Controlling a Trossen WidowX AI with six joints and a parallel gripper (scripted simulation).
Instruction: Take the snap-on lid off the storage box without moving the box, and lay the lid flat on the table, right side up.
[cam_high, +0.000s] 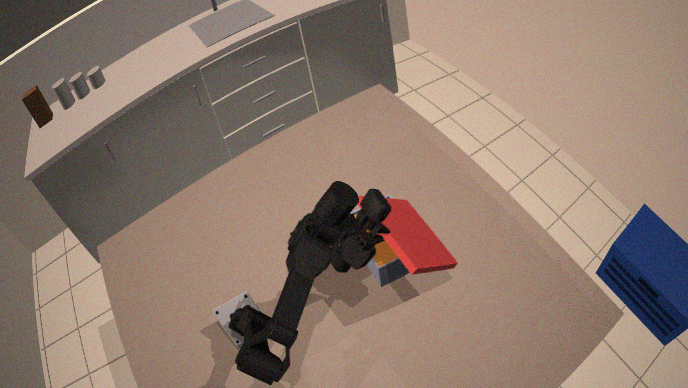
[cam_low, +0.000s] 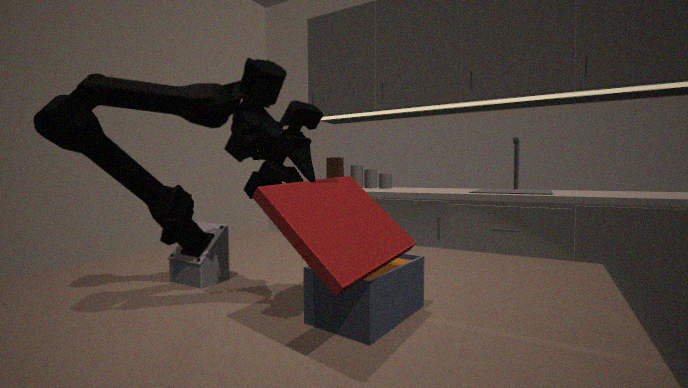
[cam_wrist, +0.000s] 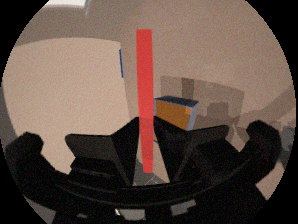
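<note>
The red lid is 60 mm ahead of my gripper tip and 50 mm below it. From my gripper tip the other things lie so: storage box: 50 mm ahead, 100 mm to the left, 180 mm below.
</note>
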